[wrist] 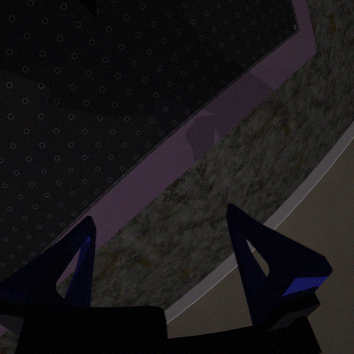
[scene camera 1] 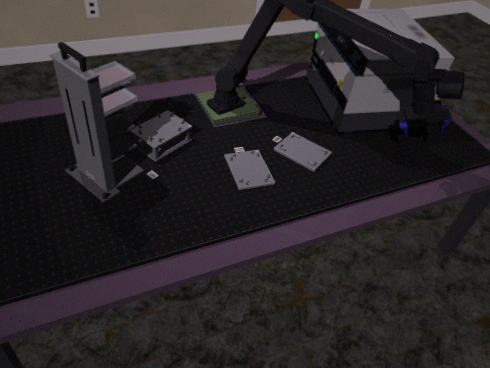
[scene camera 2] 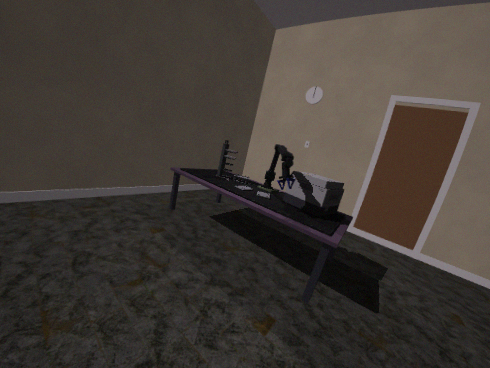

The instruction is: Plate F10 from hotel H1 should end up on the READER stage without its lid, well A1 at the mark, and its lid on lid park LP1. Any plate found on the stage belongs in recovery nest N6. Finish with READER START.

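Places are measured from the arm's base along level axes (x left, y back, z up), in millimetres.
Pixels of known places: gripper, fingertip midpoint: [wrist: 159, 216] [scene camera 1: 423, 134] [scene camera 2: 286, 189]; arm's base, origin of the base link: [scene camera 1: 225, 104] [scene camera 2: 266, 187].
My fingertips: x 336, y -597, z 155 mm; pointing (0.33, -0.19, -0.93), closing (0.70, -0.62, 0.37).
Ahead of a thing's pixels: the offset from my fingertips to its top centre.
My gripper [scene camera 1: 424, 127] [scene camera 2: 286, 186] [wrist: 159, 216] is open and empty, fingers wide apart, in front of the reader's right part in scene camera 1. The reader @(dz +131, dx +179, dy +378 mm) [scene camera 1: 367, 96] [scene camera 2: 327, 198] is a pale box with a dark front panel and a green light; the arm covers part of it, and no stage or plate on it can be made out. The grey hotel tower [scene camera 1: 82, 127] [scene camera 2: 222, 160] stands at the left. Two pale pinkish plates, an upper one @(dz +158, dx -811, dy +476 mm) [scene camera 1: 112, 76] and a lower one @(dz +87, dx -811, dy +476 mm) [scene camera 1: 118, 100], sit on its shelves. Their names are not readable.
A raised grey stand [scene camera 1: 167, 131] with pegs is beside the hotel. Two low grey pegged pads, one nearer the middle [scene camera 1: 250, 171] and one to its right [scene camera 1: 303, 151], lie on the dark mat. The arm's green base [scene camera 1: 237, 116] is behind them. The table's purple edge [wrist: 145, 176] crosses the wrist view.
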